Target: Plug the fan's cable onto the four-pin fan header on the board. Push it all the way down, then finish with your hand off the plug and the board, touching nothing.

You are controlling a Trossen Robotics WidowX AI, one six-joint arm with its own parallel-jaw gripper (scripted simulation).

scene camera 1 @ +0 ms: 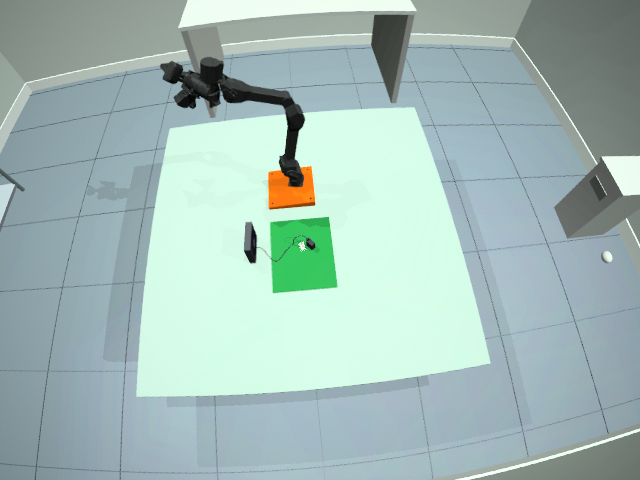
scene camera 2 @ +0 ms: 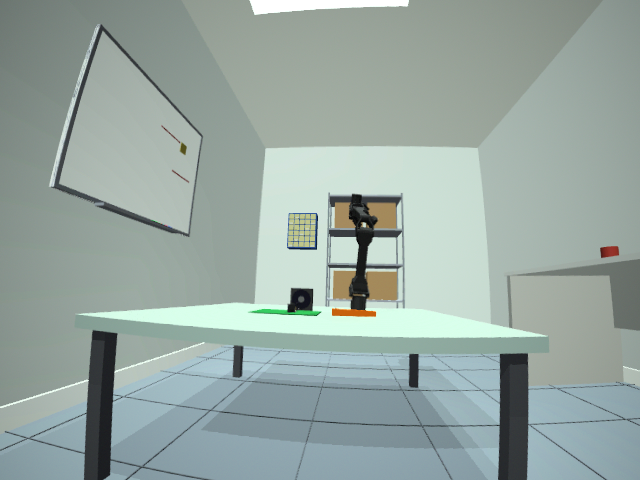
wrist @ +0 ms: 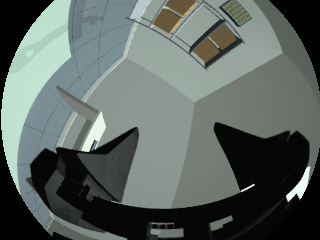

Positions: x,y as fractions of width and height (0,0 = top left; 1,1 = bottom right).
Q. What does my gripper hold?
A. Nothing.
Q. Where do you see a green board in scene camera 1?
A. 0.46,0.56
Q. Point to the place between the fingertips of my gripper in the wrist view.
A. At 0.55,0.54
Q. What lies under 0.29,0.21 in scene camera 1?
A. My gripper.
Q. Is my gripper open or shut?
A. Open.
